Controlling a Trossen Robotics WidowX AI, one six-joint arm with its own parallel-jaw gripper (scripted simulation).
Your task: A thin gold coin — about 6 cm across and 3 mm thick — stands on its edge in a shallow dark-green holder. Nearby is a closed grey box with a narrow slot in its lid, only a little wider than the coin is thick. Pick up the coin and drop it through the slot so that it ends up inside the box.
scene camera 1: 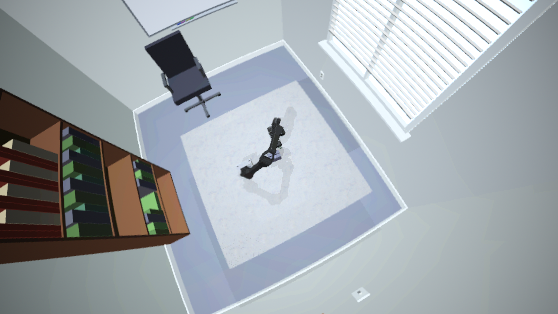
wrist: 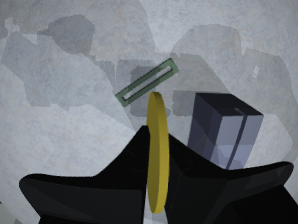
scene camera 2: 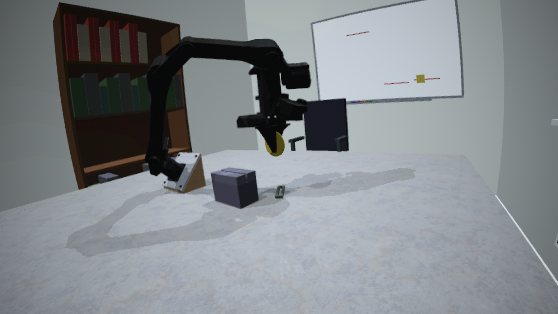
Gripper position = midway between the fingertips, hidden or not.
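A coin [wrist: 157, 180] is held by the gripper [scene camera 2: 275, 152], and the wrist view has the gripper [wrist: 149, 131] in it as well.
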